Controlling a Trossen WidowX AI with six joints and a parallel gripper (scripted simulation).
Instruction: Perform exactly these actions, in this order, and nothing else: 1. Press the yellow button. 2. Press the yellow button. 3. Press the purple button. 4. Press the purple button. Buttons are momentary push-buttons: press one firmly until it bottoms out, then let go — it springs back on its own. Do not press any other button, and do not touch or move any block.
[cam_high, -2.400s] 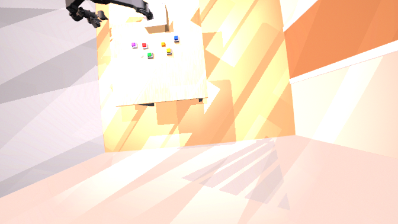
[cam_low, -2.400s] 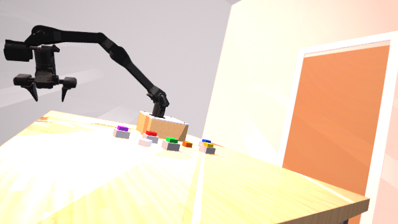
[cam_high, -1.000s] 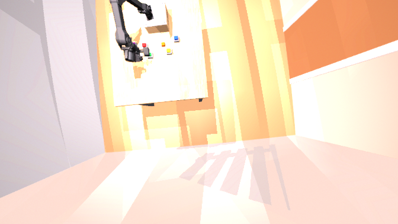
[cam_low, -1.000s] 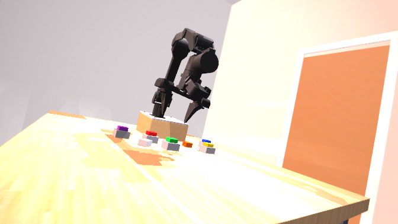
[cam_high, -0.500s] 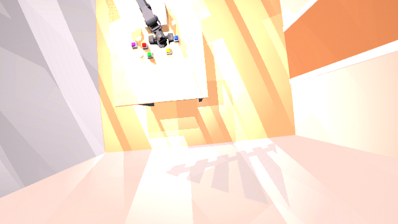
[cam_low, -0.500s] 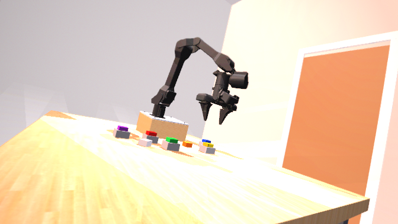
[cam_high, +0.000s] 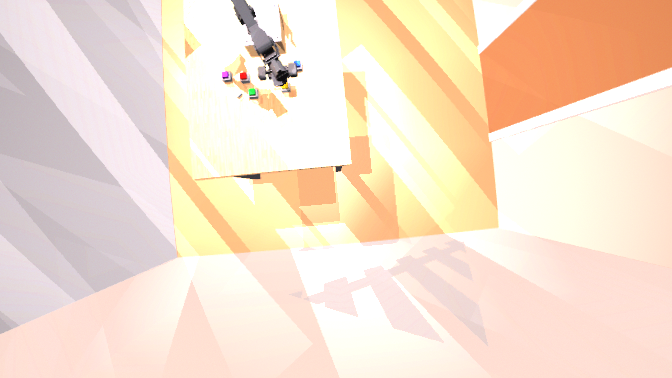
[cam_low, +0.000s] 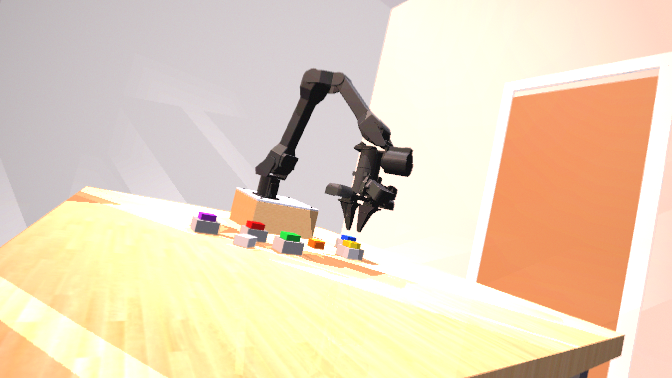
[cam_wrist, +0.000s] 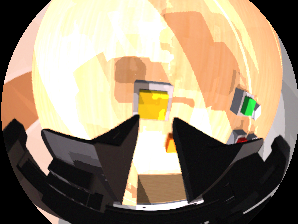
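The yellow button lies 30 mm below my gripper tip. The rest, counted from my gripper tip: green button 10 mm behind, 180 mm to the right, 30 mm below; then orange block 80 mm behind, 40 mm to the right, 60 mm below; then blue button 100 mm behind, 100 mm to the left, 30 mm below.
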